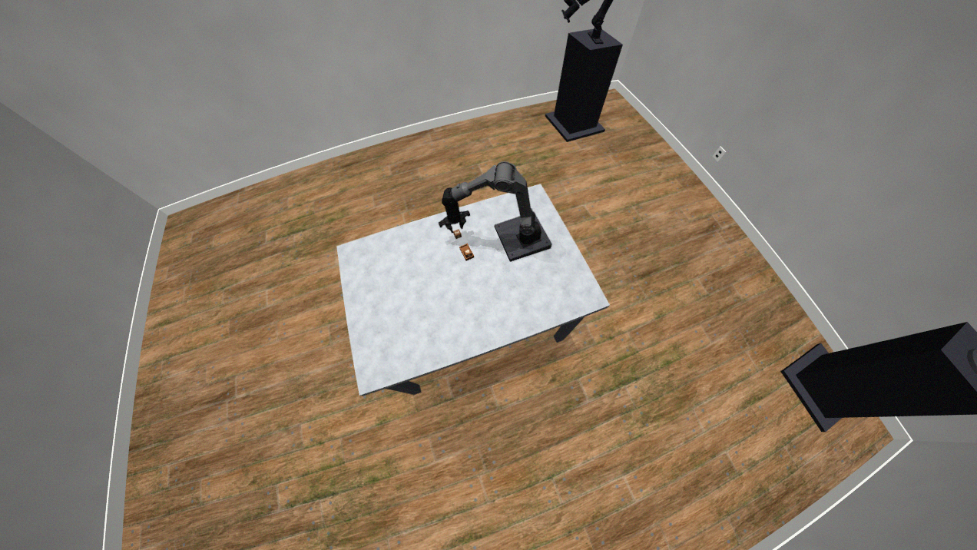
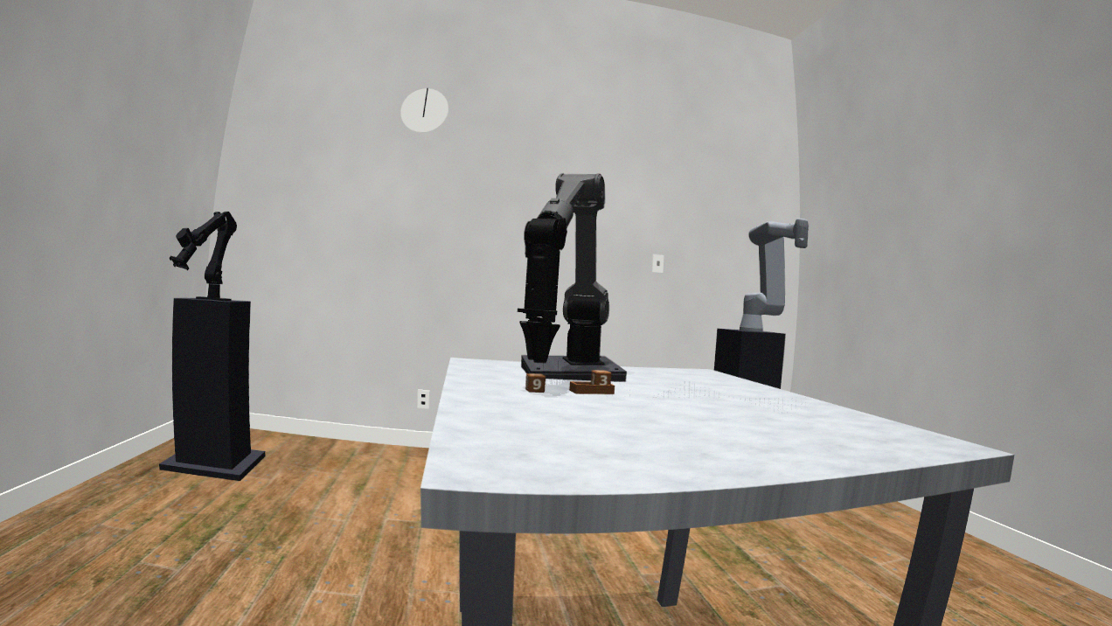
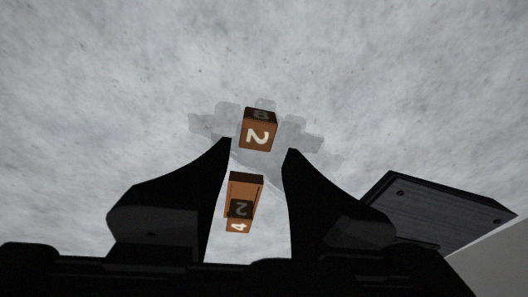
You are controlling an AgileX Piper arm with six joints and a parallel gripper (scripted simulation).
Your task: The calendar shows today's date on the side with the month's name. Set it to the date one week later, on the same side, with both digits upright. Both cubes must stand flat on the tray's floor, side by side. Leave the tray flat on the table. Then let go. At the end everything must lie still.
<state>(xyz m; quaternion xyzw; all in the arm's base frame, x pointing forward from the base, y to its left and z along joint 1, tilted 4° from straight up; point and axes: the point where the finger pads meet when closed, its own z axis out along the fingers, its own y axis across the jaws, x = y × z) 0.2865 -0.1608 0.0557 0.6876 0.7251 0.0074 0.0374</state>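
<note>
Right now my hand is 12 cm to the right of the brown cube, 3 cm above it and 1 cm past it. The rest, counted from my hand: tray (11 cm to the left, 5 cm below, 1 cm behind).
</note>
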